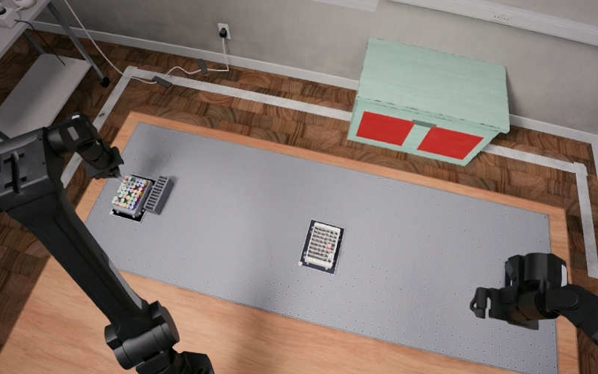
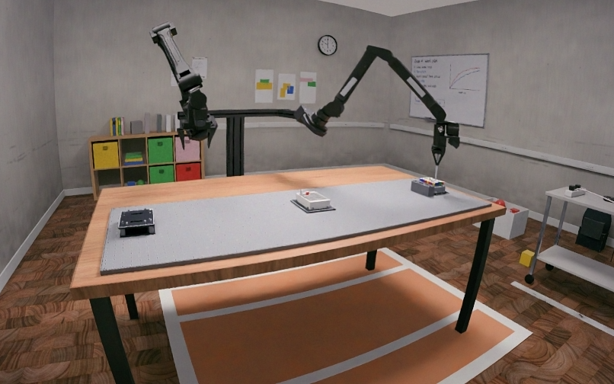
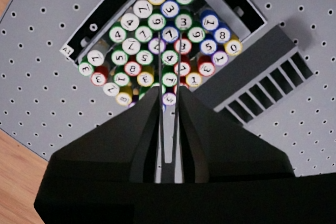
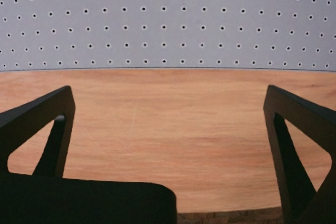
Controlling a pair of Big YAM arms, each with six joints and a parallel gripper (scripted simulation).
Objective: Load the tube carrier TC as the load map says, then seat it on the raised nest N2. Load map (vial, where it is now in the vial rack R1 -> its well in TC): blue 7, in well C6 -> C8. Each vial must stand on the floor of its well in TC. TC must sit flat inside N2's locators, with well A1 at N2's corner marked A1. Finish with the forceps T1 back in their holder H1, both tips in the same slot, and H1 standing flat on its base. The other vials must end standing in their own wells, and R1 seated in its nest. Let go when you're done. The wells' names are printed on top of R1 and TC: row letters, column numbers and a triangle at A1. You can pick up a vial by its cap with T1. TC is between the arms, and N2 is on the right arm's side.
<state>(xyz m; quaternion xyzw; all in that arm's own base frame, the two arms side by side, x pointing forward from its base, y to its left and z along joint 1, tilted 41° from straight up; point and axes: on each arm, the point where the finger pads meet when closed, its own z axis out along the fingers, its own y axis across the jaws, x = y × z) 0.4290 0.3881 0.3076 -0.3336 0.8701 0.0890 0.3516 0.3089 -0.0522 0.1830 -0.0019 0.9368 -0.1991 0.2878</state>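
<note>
Right now the forceps T1 is 3 cm below my left hand. The rest, counted from my left hand: dark nest N2: 7 cm ahead, 136 cm to the right, 11 cm below; then white tube carrier TC: 1 cm ahead, 68 cm to the right, 12 cm below; then grey slotted holder H1: 1 cm ahead, 10 cm to the right, 13 cm below.
</note>
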